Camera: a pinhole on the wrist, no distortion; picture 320 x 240 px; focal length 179.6 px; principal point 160.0 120.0 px. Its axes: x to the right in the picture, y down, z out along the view. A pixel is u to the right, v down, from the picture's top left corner.
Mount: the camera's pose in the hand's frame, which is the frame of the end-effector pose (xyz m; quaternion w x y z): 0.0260 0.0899 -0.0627 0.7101 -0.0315 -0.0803 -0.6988
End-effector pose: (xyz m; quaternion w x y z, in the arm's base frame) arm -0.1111 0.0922 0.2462 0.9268 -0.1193 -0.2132 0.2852
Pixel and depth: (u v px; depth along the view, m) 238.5 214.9 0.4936
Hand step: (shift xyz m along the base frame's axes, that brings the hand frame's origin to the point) -0.0115 0.1620 0.5153
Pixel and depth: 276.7 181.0 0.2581
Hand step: -0.0154 0.0516 0.2404
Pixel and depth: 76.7 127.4 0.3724
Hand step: -0.2712 0.2936 0.1397
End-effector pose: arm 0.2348 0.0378 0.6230 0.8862 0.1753 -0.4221 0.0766
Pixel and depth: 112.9 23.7 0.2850
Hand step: -0.2925 0.1184 0.0505
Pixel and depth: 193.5 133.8 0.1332
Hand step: -0.0601 0.0524 0.0849
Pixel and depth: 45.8 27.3 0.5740
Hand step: -0.6562 0.3392 0.1359
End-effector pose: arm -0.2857 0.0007 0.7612 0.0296 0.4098 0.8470 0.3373
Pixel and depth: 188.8 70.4 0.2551
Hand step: 0.1624 0.0985 -0.1082
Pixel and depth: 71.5 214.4 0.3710
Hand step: 0.1906 0.4399 0.0206
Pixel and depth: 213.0 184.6 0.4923
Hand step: 0.0555 0.3833 -0.2976
